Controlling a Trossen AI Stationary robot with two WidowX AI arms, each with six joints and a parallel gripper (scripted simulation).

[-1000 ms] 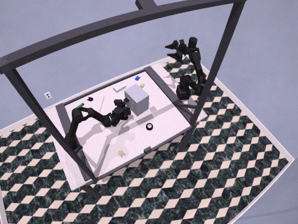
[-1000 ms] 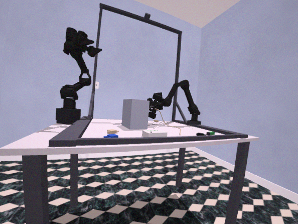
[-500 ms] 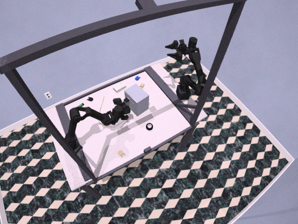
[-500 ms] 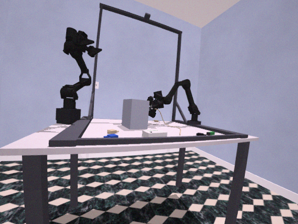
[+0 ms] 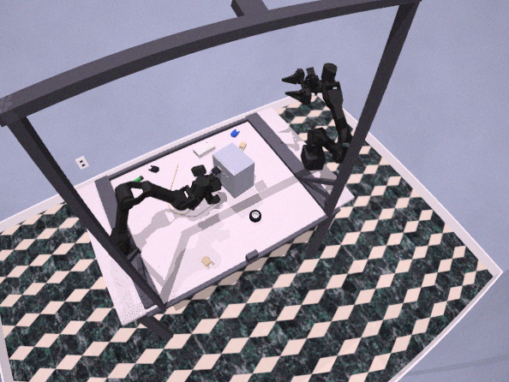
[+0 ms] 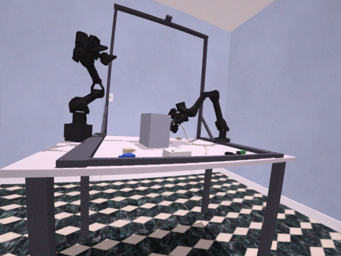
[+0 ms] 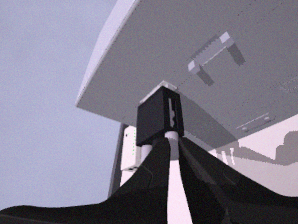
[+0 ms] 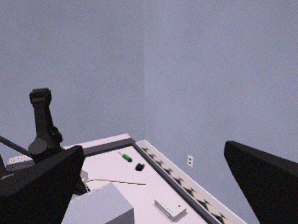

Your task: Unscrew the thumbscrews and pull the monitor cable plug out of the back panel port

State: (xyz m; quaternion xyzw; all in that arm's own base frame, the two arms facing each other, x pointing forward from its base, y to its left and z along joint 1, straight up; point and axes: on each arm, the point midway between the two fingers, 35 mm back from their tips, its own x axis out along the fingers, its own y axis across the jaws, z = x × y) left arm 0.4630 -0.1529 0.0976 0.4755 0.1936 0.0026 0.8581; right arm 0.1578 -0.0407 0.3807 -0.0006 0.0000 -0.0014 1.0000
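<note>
Right now the grey box is 130 mm to the right of my left hand, 50 mm below it and 30 mm ahead of it.
</note>
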